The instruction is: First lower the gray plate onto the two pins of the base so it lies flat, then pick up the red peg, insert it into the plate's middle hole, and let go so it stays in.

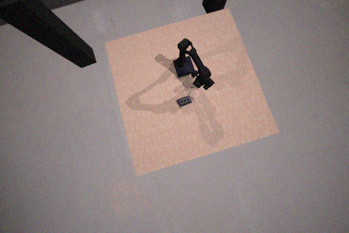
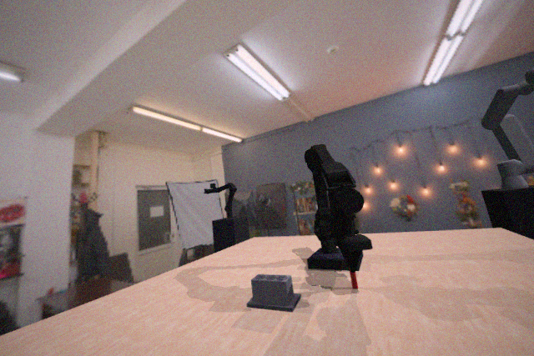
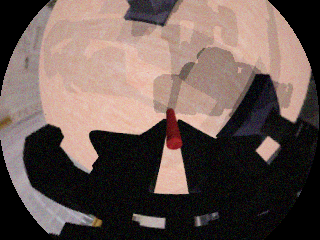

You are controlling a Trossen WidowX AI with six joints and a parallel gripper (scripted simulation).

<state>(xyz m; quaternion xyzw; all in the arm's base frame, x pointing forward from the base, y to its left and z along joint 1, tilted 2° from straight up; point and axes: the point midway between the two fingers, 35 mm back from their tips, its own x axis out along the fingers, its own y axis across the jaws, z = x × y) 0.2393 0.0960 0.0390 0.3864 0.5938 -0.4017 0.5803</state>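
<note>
Right now the gray plate is 190 mm to the right of my gripper tip and 100 mm ahead of it. The rest, counted from my gripper tip: base (190 mm to the right, 100 mm ahead, 30 mm below); red peg (right at my gripper tip).
</note>
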